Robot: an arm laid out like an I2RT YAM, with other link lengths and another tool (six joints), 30 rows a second.
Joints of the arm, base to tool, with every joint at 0 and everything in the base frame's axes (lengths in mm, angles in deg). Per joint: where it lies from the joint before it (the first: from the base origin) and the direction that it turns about. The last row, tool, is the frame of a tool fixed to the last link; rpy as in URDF.
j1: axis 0 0 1 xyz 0.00 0.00 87.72
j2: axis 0 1 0 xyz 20.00 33.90 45.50
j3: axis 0 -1 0 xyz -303.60 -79.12 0.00
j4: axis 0 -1 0 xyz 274.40 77.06 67.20
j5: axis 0 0 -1 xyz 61.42 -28.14 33.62
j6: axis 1 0 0 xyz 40.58 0.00 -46.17
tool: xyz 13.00 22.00 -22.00 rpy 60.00 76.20 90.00
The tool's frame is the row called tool.
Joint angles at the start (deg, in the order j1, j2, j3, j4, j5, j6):
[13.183, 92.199, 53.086, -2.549, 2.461, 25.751]
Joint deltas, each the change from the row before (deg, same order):
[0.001, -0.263, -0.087, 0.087, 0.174, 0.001]
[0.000, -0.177, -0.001, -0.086, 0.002, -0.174]
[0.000, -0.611, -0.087, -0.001, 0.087, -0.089]
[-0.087, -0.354, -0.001, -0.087, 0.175, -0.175]
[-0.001, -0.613, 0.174, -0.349, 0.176, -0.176]
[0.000, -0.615, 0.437, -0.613, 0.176, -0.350]
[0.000, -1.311, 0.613, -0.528, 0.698, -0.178]
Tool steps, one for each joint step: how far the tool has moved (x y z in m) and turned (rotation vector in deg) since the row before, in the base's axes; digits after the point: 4 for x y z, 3 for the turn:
[-0.0005, -0.0003, 0.0011, -0.052, -0.282, -0.130]
[-0.0005, -0.0001, 0.0009, -0.110, -0.110, 0.113]
[-0.0012, -0.0004, 0.0030, -0.003, -0.533, -0.007]
[-0.0005, -0.0009, 0.0018, -0.182, -0.307, -0.106]
[-0.0009, -0.0004, 0.0040, -0.144, -0.474, -0.022]
[-0.0005, -0.0004, 0.0052, -0.276, -0.495, 0.089]
[-0.0009, -0.0009, 0.0103, -0.248, -1.480, -0.431]

